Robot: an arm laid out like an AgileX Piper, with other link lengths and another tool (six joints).
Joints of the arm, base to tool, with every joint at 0 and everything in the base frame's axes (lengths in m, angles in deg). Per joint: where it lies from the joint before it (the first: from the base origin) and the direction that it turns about. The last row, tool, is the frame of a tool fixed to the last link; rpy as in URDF.
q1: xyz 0 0 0.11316 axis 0 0 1
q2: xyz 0 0 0 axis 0 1 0
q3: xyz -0.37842 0 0.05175 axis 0 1 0
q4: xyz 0.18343 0 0.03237 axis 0.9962 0 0.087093
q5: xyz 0 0 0 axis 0 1 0
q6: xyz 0.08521 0 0.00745 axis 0.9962 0 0.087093
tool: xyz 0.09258 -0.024 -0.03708 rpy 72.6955 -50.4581 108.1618
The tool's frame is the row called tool.
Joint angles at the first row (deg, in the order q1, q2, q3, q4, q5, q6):
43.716 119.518 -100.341 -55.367 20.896 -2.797
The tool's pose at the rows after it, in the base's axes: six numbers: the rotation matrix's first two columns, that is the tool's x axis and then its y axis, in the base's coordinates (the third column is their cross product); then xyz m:
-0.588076 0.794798 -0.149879 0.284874 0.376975 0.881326 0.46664 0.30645 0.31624
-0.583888 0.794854 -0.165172 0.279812 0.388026 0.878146 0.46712 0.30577 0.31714
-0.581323 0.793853 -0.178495 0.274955 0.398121 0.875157 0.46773 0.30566 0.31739
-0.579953 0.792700 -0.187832 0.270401 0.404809 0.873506 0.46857 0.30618 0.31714
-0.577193 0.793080 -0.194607 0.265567 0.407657 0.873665 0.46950 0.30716 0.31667
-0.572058 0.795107 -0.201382 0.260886 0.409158 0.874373 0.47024 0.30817 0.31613
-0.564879 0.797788 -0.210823 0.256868 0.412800 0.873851 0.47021 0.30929 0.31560
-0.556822 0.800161 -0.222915 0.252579 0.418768 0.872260 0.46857 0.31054 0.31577
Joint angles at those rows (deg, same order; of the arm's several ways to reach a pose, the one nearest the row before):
43.822 119.660 -100.695 -56.100 21.742 -2.788
43.924 119.757 -100.886 -56.877 22.359 -2.771
44.014 119.913 -101.046 -57.593 22.791 -2.735
44.082 120.130 -101.215 -58.291 23.000 -2.518
44.192 120.411 -101.391 -59.455 23.157 -1.633
44.369 120.717 -101.541 -61.059 23.450 -0.222
44.691 121.012 -101.664 -62.821 24.077 1.293
45.211 121.150 -101.610 -64.690 24.998 2.849

